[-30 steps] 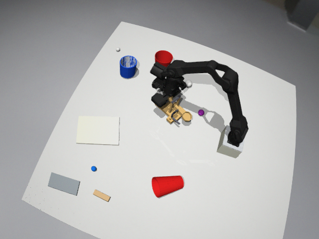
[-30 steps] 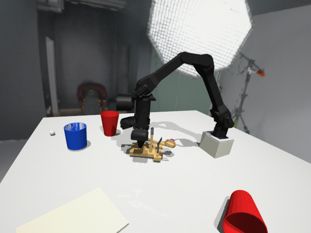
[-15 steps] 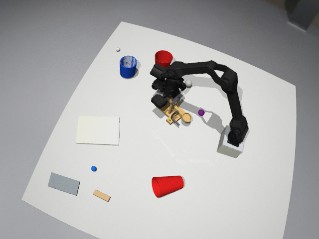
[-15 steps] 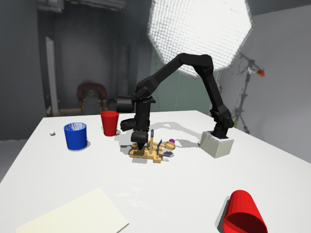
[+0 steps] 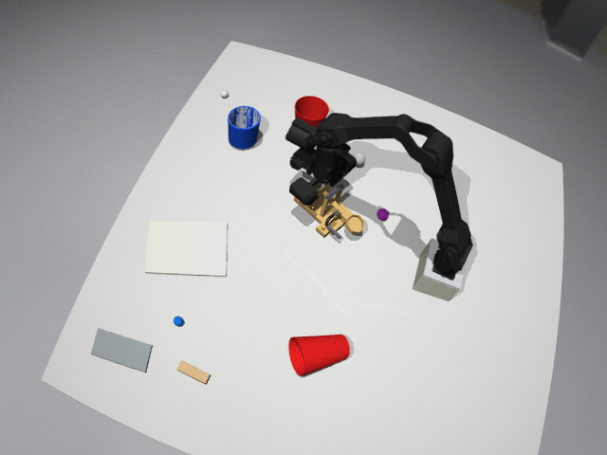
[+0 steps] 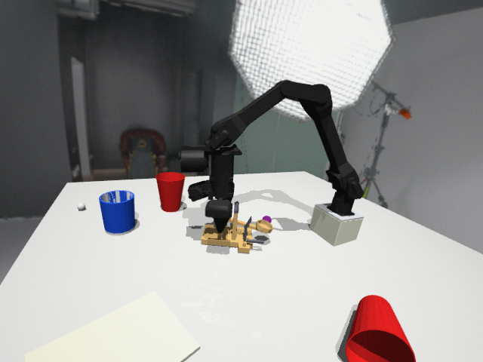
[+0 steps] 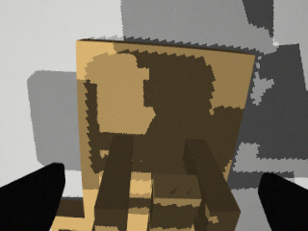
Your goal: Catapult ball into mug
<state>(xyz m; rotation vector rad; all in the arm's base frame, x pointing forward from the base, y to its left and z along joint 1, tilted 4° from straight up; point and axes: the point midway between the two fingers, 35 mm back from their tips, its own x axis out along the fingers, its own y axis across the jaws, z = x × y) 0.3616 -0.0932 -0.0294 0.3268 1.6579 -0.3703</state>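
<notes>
My gripper tip is now 17 cm past the purple ball, 3 cm to the left of it and 3 cm above it. The rest, counted from my gripper tip: wooden catapult (5 cm behind, 4 cm to the left, 1 cm above); then cream sheet (26 cm ahead, 26 cm to the left, 4 cm below); then blue mug (27 cm ahead, 12 cm to the right, 2 cm below).
</notes>
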